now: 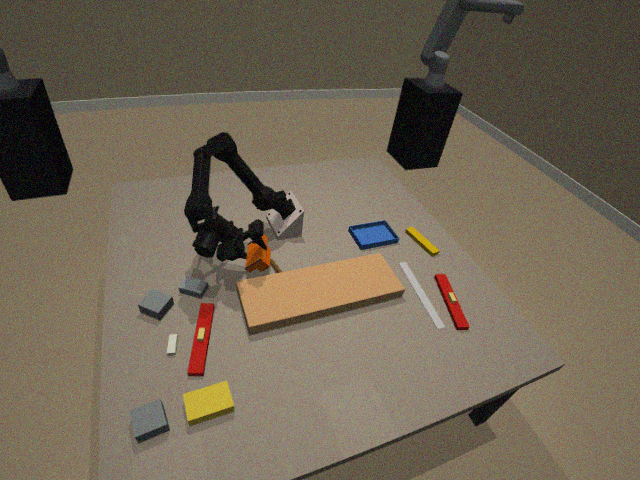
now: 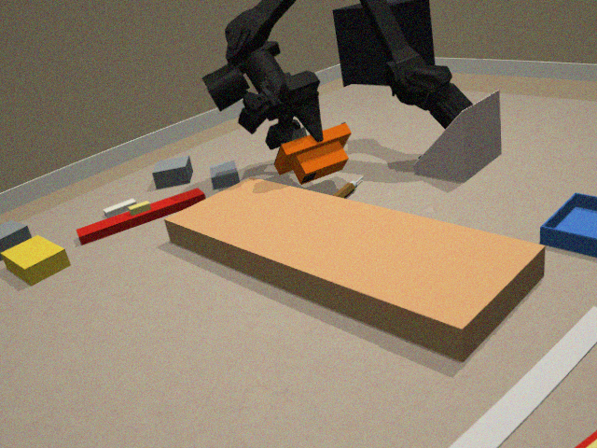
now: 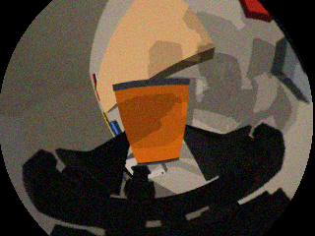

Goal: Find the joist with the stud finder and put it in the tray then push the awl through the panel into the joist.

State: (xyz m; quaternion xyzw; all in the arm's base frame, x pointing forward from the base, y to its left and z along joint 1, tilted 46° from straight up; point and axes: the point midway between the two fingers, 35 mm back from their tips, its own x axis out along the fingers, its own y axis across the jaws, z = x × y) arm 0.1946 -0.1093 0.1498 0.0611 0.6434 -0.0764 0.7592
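Now: gripper tip 6 cm above the awl, 5 cm to the right of it and 2 cm past it. The rest, counted from my gripper tip: small white piece (30 cm to the right, 23 cm ahead, 6 cm below); then blue tray (48 cm to the left, 6 cm below, 6 cm behind); then orange stud finder (2 cm below, 2 cm ahead, 1 cm to the left).
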